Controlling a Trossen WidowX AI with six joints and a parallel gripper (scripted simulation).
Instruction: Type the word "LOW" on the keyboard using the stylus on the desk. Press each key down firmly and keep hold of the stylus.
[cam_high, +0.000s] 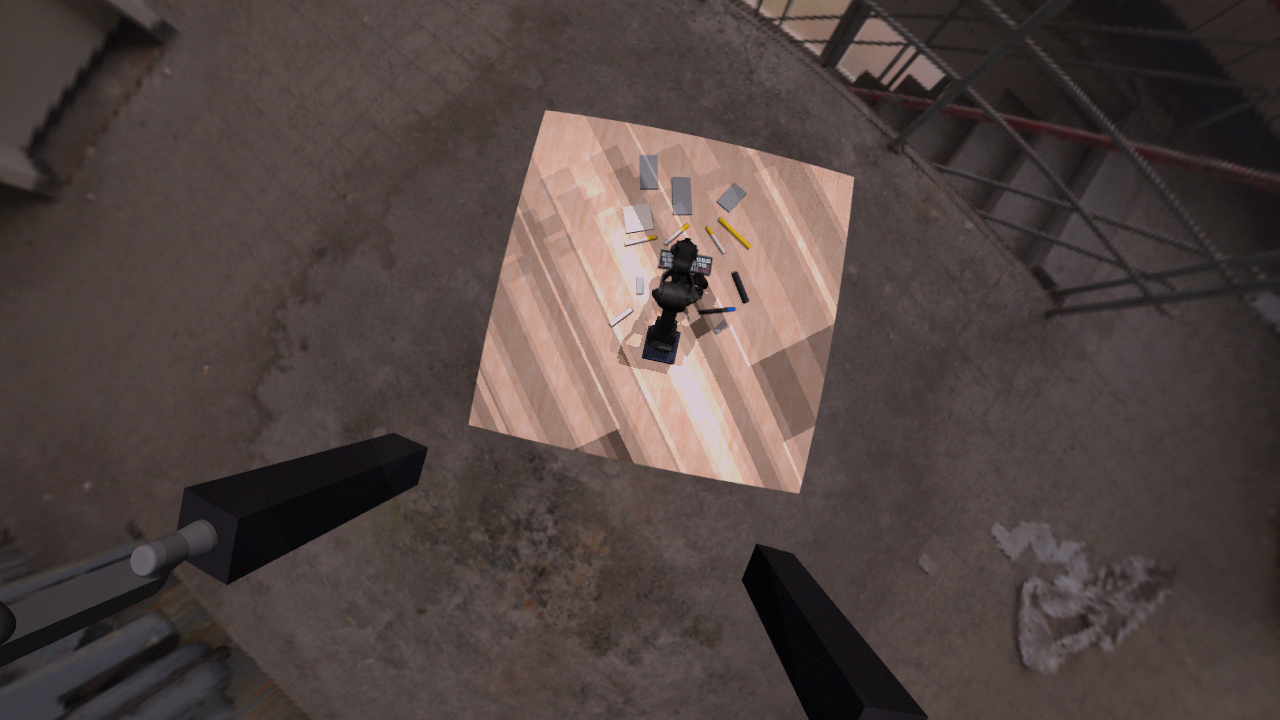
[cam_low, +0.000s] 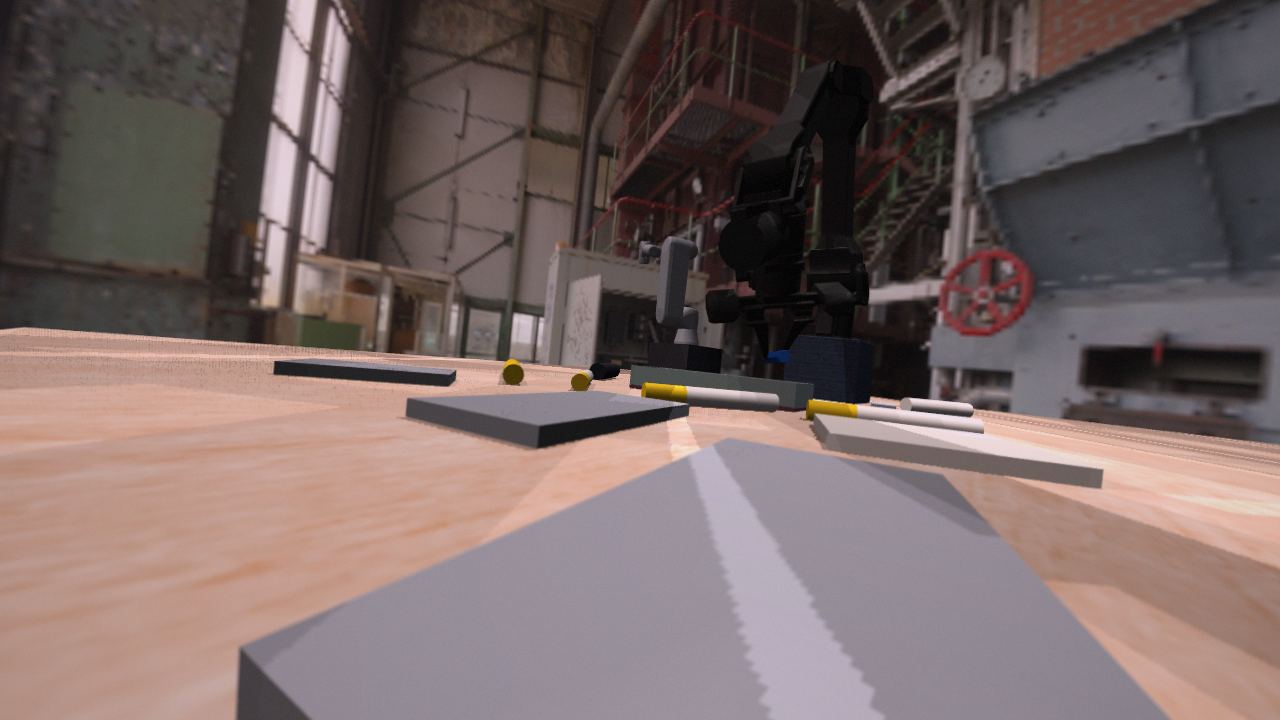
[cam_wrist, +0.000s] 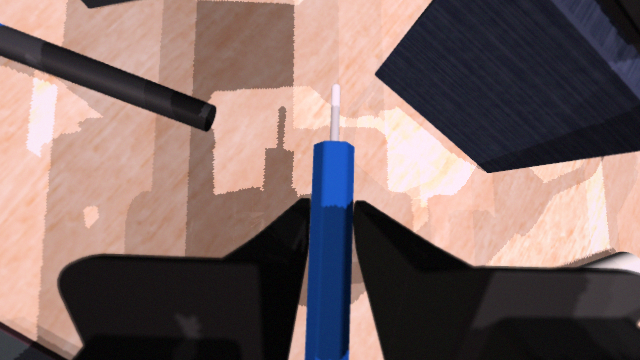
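The blue stylus is 10 mm to the right of my gripper tip and 10 mm behind it. The rest, counted from my gripper tip: stylus tip 30 mm to the right, 30 mm behind; short black cylinder 200 mm to the right, 150 mm ahead, 40 mm below.
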